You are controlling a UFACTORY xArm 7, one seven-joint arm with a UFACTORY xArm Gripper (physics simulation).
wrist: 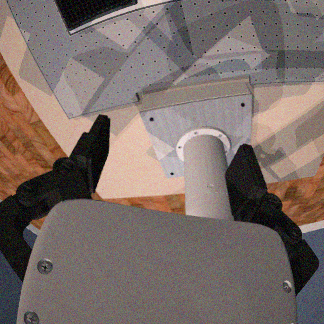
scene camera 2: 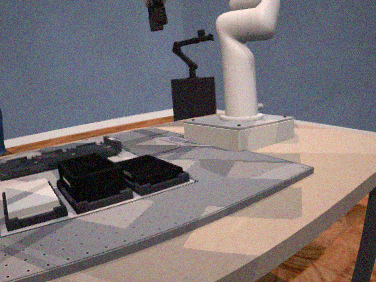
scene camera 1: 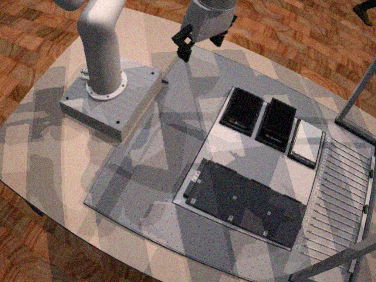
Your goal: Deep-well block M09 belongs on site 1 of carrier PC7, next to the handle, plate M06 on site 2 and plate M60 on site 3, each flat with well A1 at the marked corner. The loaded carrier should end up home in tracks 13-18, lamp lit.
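Places are measured from the arm's base along level axes (x ahead, y right, z down), in centimetres.
Where they show: gripper, between the fingertips: (wrist: 172, 145) (scene camera 2: 158, 28) (scene camera 1: 199, 50); arm's base, origin of its link: (wrist: 202, 146) (scene camera 2: 241, 118) (scene camera 1: 106, 84).
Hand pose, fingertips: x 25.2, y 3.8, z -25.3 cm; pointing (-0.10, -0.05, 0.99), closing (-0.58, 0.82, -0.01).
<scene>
Things, the pixels of their top centre, and the offset from my fingertips. Level surfaces: height alone.
- low black plate, centre of its top: (scene camera 2: 144, 165) (scene camera 1: 244, 107) dz +27.1, dx +14.5, dy -10.0 cm
- taller black deep-well block, centre of its top: (scene camera 2: 86, 164) (scene camera 1: 280, 118) dz +24.4, dx +25.4, dy -8.1 cm
- white plate, centre of its top: (scene camera 2: 28, 193) (scene camera 1: 308, 140) dz +27.1, dx +36.2, dy -5.7 cm
- dark carrier, centre of its top: (scene camera 1: 252, 202) (scene camera 2: 55, 150) dz +26.8, dx +21.9, dy +18.1 cm
- perforated grey plate, height of its surface: dz +29.8 cm
My gripper (scene camera 1: 201, 47) (scene camera 2: 157, 21) (wrist: 172, 145) is open and empty, high above the table near the robot base, away from the labware. A low black plate (scene camera 1: 242, 111) (scene camera 2: 152, 168) sits in the holder nearest the base; part of it shows in the wrist view (wrist: 95, 9). A taller black deep-well block (scene camera 1: 276, 124) (scene camera 2: 90, 172) sits in the middle holder. A white plate (scene camera 1: 306, 141) (scene camera 2: 32, 196) sits in the third holder. Their names are unreadable. The dark carrier (scene camera 1: 245, 202) (scene camera 2: 45, 159) lies alongside with bare sites, its small white label at the base end. No lit lamp is discernible.
The holders and carrier rest on a white board (scene camera 1: 224, 148). The slotted track deck (scene camera 1: 340, 192) lies beyond it, with grey frame bars (scene camera 1: 357, 95) rising around it. The robot's base (scene camera 1: 112, 102) (scene camera 2: 240, 131) (wrist: 200, 112) stands at the other end of the perforated grey plate (scene camera 1: 150, 172).
</scene>
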